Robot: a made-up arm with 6 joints.
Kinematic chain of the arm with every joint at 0, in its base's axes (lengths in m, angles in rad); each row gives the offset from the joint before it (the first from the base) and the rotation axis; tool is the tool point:
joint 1: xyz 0 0 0.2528 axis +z
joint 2: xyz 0 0 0 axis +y
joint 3: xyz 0 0 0.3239 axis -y
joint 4: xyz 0 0 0 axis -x
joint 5: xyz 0.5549 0 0 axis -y
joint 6: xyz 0 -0.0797 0 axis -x
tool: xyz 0 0 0
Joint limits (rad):
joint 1: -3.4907..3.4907
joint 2: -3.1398..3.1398
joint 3: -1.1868..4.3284
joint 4: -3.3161..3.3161
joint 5: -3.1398..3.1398
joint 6: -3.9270..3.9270
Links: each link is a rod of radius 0.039 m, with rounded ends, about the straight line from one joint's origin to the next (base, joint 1, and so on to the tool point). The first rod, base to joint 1, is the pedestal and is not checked.
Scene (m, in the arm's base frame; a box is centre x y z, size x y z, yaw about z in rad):
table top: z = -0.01
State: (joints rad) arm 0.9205 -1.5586 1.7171 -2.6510 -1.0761 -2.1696
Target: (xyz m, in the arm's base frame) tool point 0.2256 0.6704 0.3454
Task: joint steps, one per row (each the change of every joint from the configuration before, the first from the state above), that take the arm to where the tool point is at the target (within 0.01 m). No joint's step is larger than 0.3 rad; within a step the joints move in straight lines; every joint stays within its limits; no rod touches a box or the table.
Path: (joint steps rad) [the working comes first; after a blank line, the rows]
Joints at the target: 1.1556 0.5780 0.3368 -2.5030 -1.0761 -2.1696
Straight joint move there: clear.

1: 0.0294 0.2671 -0.1725 0.0185 0.0000 0.0000
2: 0.0294 0.2670 -0.1726 0.0185 0.0000 0.0000
3: 0.0294 0.2671 -0.1725 0.0185 0.0000 0.0000
4: 0.0293 0.2671 -0.1726 0.0185 0.0000 0.0000
5: 0.0294 0.2671 -0.1725 0.0185 0.0000 0.0000
6: 0.0294 0.2670 -0.1726 0.0185 0.0000 0.0000
7: 0.0294 0.2671 -0.1725 0.0185 0.0000 0.0000
8: 0.0294 0.2671 -0.1725 0.0185 0.0000 0.0000

